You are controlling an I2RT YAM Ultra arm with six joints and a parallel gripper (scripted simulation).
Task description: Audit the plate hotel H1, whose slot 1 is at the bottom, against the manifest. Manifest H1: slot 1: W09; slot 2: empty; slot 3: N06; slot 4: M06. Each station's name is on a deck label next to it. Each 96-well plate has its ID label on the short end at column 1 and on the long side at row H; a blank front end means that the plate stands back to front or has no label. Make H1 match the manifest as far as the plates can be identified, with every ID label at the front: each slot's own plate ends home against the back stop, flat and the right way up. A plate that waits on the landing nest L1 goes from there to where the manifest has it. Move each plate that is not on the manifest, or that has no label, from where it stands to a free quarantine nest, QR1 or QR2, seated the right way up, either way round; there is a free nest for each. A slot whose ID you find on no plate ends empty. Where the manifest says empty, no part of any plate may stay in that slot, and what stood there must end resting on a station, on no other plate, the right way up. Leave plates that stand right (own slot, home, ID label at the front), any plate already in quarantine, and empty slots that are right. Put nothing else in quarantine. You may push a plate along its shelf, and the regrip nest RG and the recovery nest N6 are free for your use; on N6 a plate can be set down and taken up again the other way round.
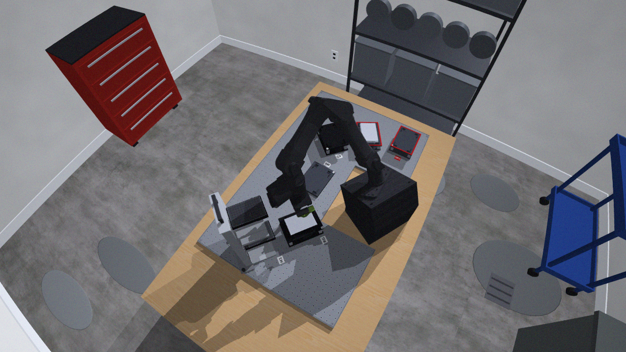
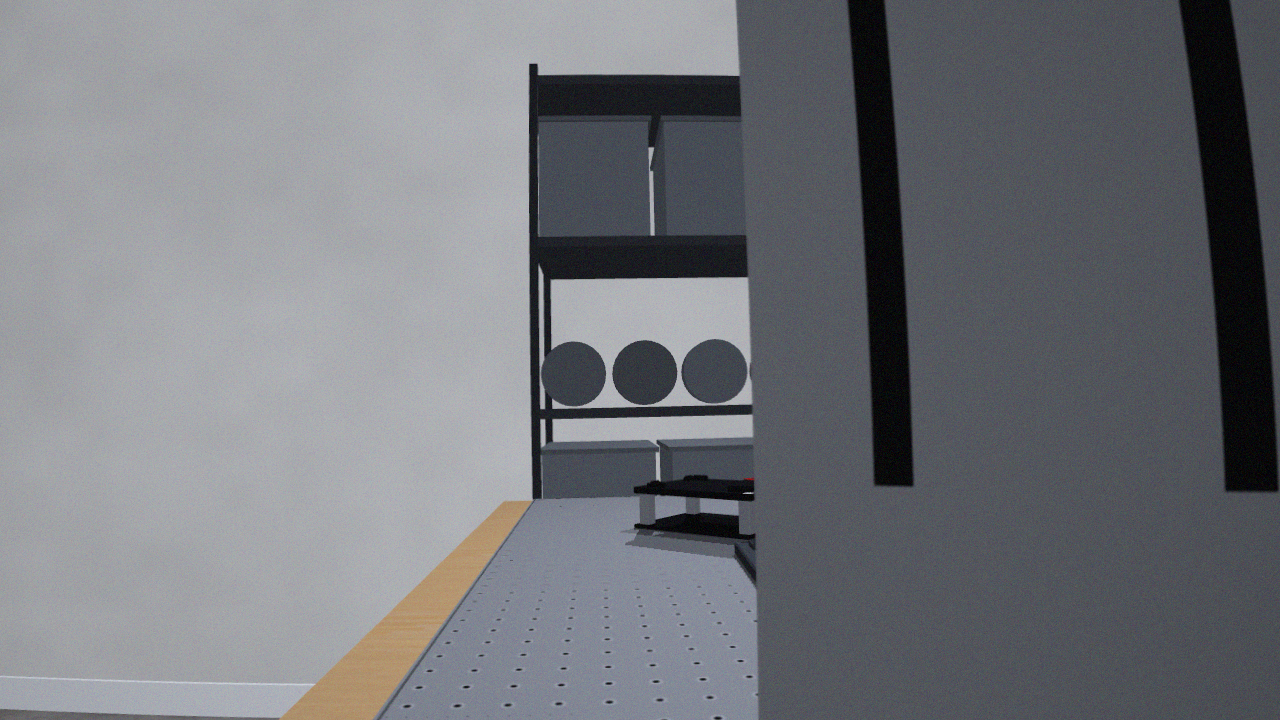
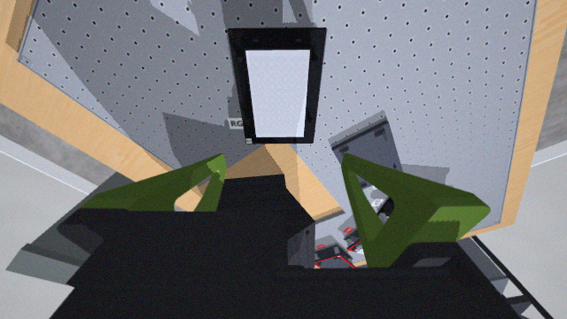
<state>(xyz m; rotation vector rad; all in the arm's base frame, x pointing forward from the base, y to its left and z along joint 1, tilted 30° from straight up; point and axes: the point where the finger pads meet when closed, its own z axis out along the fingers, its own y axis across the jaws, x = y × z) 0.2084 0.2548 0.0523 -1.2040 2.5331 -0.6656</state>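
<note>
Now: the RG deck label 210 mm below my hand, 110 mm behind it and 20 mm to the left of it. Round my hand: white plate 600 mm to the right, 170 mm below, 110 mm behind; H1 deck label 210 mm below, 180 mm to the left, 20 mm ahead; grey hotel wall 210 mm to the left, 180 mm ahead, 20 mm below.
</note>
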